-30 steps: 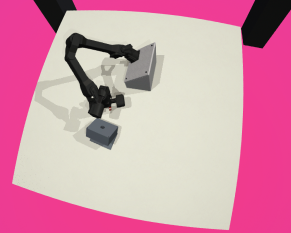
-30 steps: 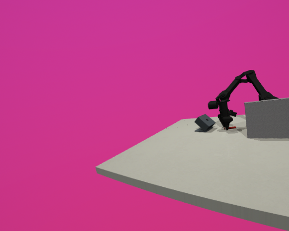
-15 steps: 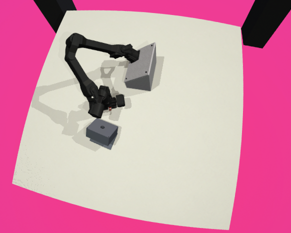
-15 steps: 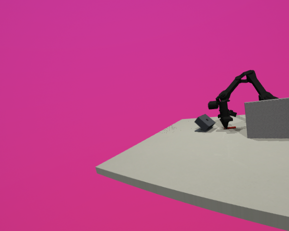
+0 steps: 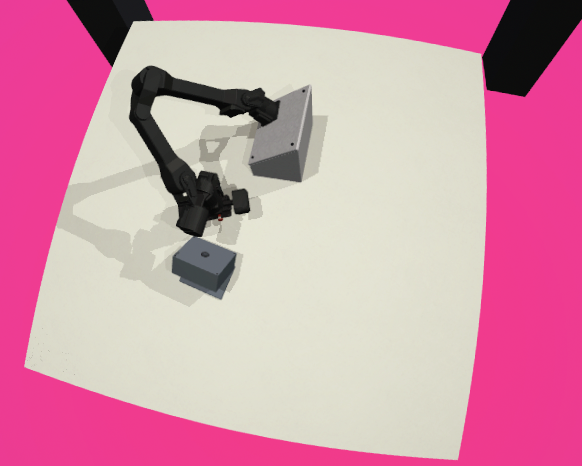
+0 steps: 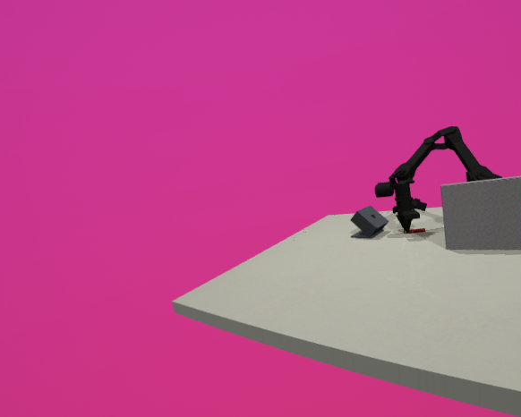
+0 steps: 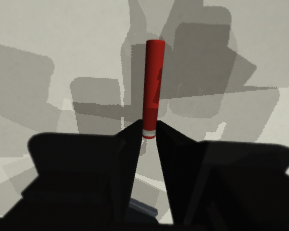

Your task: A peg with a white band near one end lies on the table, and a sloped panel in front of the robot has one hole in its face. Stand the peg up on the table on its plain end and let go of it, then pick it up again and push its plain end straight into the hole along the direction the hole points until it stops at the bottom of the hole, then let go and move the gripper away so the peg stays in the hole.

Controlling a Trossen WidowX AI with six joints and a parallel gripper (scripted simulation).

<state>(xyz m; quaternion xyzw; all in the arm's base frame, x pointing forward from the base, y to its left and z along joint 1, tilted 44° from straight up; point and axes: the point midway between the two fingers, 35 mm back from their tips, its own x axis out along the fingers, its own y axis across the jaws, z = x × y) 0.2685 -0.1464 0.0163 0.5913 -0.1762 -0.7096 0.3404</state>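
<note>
Now: the dark sloped panel 140 mm ahead of my gripper tip, 10 mm to the right of it and 60 mm above it. The rest, counted from my gripper tip: red peg 10 mm behind.
</note>
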